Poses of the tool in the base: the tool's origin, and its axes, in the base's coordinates. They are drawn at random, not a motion.
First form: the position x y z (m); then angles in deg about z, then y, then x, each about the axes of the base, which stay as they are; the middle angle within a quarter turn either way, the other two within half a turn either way.
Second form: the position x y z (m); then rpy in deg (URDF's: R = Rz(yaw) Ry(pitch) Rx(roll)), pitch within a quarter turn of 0, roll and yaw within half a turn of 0. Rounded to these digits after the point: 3 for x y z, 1 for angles.
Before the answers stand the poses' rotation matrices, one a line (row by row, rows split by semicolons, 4 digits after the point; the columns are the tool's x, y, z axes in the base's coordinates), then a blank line. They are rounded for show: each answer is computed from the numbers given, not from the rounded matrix.
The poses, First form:
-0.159, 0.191, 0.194, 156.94, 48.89, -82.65
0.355, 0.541, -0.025, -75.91, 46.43, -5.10
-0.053, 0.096, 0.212, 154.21, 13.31, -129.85
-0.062, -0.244, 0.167, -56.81, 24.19, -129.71
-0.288, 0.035, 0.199, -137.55, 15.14, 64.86
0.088, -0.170, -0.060, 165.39, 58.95, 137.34
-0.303, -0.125, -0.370, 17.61, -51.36, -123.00
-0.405, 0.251, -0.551, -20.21, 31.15, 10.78
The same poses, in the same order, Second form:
-0.6050 -0.2575 0.7534; 0.7377 0.1750 0.6521; -0.2998 0.9503 0.0841
0.1678 0.6685 0.7245; -0.9818 0.1800 0.0613; -0.0895 -0.7216 0.6865
-0.8762 -0.4234 0.2302; -0.1196 0.6539 0.7471; -0.4668 0.6271 -0.6236
0.4993 0.7634 0.4098; 0.3621 -0.6135 0.7017; 0.7871 -0.2020 -0.5828
-0.7123 0.6515 0.2612; -0.4612 -0.1539 -0.8739; -0.5291 -0.7429 0.4101
-0.4991 -0.1301 0.8567; -0.7473 0.5652 -0.3495; -0.4387 -0.8146 -0.3793
0.5952 -0.1889 -0.7811; 0.4596 -0.7173 0.5237; -0.6592 -0.6707 -0.3401
0.8031 0.2957 0.5173; -0.2486 0.9553 -0.1601; -0.5415 0.0000 0.8407

-0.159, 0.191, 0.194, 84.9, 17.4, 129.4
0.355, 0.541, -0.025, -46.4, 5.1, -80.3
-0.053, 0.096, 0.212, 134.8, 27.8, -172.2
-0.062, -0.244, 0.167, -160.9, -51.9, 35.9
-0.288, 0.035, 0.199, -61.1, 31.9, -147.1
0.088, -0.170, -0.060, -115.0, 26.0, -123.7
-0.303, -0.125, -0.370, -116.9, 41.2, 37.7
-0.405, 0.251, -0.551, 0.0, 32.8, -17.2

